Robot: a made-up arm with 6 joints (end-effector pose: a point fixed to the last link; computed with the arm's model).
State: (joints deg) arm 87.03 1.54 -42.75 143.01 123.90 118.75
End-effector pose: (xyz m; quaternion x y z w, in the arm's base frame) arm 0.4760 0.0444 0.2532 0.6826 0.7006 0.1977 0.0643
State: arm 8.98 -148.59 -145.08 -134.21 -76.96 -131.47
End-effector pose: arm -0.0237 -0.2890 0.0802 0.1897 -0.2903 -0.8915 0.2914
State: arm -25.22 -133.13 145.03 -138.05 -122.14 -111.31
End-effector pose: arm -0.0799 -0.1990 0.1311 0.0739 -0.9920 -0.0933 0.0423
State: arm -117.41 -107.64 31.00 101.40 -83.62 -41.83
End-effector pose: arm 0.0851 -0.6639 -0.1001 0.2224 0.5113 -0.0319 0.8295
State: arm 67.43 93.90 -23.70 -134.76 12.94 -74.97
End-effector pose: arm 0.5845 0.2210 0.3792 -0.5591 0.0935 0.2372 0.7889
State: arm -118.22 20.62 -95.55 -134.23 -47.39 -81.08
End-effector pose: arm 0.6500 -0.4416 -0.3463 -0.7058 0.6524 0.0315 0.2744
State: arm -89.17 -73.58 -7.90 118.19 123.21 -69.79
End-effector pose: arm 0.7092 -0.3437 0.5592 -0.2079 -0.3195 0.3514 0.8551
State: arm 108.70 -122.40 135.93 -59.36 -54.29 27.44
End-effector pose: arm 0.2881 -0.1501 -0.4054 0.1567 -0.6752 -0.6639 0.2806
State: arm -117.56 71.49 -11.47 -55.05 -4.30 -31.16
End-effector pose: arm 0.6576 -0.0440 0.2025 -0.8591 0.4825 -0.0927 0.1433
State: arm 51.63 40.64 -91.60 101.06 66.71 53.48
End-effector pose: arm 0.4417 0.6022 0.3770 -0.5711 0.7260 0.3798 0.0505
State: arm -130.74 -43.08 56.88 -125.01 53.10 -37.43
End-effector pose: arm 0.1925 0.2645 -0.4897 -0.1108 0.5629 0.8181 0.0399
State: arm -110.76 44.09 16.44 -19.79 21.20 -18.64
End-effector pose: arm 0.4964 0.0048 0.5585 -0.8284 0.2249 -0.0394 0.5115
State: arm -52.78 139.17 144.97 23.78 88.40 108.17
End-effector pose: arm 0.1190 0.6162 0.1714 0.1420 -0.2423 -0.5664 0.7748
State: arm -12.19 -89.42 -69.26 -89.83 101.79 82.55
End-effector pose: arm 0.6499 0.3827 -0.2055 0.7169 -0.6744 -0.1298 0.1201
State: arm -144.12 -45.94 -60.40 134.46 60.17 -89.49
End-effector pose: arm 0.8689 -0.0773 0.4794 0.1339 -0.3949 0.6411 0.6443
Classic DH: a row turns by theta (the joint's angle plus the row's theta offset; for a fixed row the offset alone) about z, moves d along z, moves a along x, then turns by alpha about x. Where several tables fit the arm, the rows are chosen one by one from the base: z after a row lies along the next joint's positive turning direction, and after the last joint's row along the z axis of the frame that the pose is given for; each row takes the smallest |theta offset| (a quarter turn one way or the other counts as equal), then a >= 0, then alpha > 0; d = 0 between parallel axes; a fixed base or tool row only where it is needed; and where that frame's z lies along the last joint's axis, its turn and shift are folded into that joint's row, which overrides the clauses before.
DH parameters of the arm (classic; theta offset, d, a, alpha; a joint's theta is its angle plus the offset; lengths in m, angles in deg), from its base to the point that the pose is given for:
base (fixed): 90 0.043 0 90
joint 1: 0 0.245 0.084 -90
joint 2: 0 0.041 0.12 -90
joint 3: 90 -0.072 0.281 -90
joint 4: 0 0.063 0.099 -90
joint 5: -90 -0.188 0.31 90
joint 6: 9.77 0 0.2476 0
tool (fixed): 80.23 0.088 0 0

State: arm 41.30 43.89 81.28 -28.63 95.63 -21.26
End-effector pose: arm 0.3568 -0.5288 -0.3904 0.4416 0.0852 -0.0253 0.8928
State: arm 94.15 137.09 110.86 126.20 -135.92 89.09
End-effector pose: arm 0.3577 0.0336 0.2760 0.2079 -0.5341 -0.7992 0.1811
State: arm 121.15 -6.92 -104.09 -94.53 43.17 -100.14
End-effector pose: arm 0.1119 0.2186 0.3361 0.3535 0.3873 0.8241 0.2141
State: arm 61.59 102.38 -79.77 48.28 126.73 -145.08
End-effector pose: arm -0.5638 0.0906 -0.0840 0.2251 -0.6968 -0.6806 0.0236
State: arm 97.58 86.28 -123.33 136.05 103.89 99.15
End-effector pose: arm 0.0905 -0.0134 0.4160 -0.2800 0.5167 0.8059 0.0715
